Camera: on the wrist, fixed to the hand. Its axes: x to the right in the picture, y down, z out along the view.
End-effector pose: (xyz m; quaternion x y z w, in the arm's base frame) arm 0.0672 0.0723 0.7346 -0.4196 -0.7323 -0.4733 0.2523
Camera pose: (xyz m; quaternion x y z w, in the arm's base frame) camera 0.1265 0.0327 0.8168 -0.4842 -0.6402 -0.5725 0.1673
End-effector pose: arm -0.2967 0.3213 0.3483 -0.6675 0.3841 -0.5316 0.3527
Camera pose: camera -0.3734 0.2641 0.2964 -0.7238 0.4717 -0.4331 0.2569
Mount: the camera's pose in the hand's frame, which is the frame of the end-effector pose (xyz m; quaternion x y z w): 0.0173 0.0823 -0.0691 -0.1682 -0.0280 0.0207 0.9851
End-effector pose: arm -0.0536 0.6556 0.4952 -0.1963 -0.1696 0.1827 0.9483
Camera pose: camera -0.0343 0.7118 0.4040 -0.3513 -0.2203 0.1766 0.8927
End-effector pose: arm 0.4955 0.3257 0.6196 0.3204 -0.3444 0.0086 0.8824
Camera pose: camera 0.5309 0.4270 0.6377 0.1603 -0.3721 -0.0402 0.9134
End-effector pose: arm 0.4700 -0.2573 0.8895 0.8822 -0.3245 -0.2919 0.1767
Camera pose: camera 0.4856 -0.3204 0.9768 0.8245 -0.2938 -0.3632 0.3194
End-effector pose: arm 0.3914 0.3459 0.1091 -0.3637 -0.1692 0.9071 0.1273
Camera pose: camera 0.4189 0.2919 0.0187 -0.3578 -0.3153 0.8780 0.0407
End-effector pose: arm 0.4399 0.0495 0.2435 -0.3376 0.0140 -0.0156 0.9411
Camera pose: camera 0.4563 0.0685 0.1376 -0.4910 -0.0029 0.0159 0.8710
